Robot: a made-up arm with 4 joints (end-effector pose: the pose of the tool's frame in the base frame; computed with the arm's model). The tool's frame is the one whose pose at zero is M.
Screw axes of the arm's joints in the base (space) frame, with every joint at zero. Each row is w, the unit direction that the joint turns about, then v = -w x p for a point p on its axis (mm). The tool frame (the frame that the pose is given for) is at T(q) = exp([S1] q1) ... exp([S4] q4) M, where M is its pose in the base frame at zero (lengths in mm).
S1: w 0 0 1 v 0 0 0
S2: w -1 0 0 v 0 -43 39
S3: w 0 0 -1 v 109 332 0
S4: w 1 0 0 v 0 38 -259
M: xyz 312 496 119 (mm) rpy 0 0 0 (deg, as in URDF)
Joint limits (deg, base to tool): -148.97..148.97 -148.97..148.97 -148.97..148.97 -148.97..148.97
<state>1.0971 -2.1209 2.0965 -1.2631</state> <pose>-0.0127 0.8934 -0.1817 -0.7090 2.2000 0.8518</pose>
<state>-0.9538 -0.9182 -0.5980 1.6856</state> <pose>0.0139 -0.1972 0.2217 2.2502 -0.8413 0.3266</pose>
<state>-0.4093 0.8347 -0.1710 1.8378</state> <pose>0.3456 0.1091 0.1250 1.0201 -0.0336 -0.3319</pose>
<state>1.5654 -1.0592 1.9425 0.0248</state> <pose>0.2078 0.8999 -0.2207 -0.1717 1.0425 -0.3538</pose>
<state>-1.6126 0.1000 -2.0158 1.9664</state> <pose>-0.2009 -0.1501 0.2498 1.9581 0.4611 0.1681</pose>
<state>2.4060 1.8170 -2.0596 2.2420</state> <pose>-0.3003 -0.0299 0.2435 -1.6153 0.8997 0.7938</pose>
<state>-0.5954 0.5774 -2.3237 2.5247</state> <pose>0.1336 -0.2528 0.2348 1.6144 2.1599 -0.1335</pose>
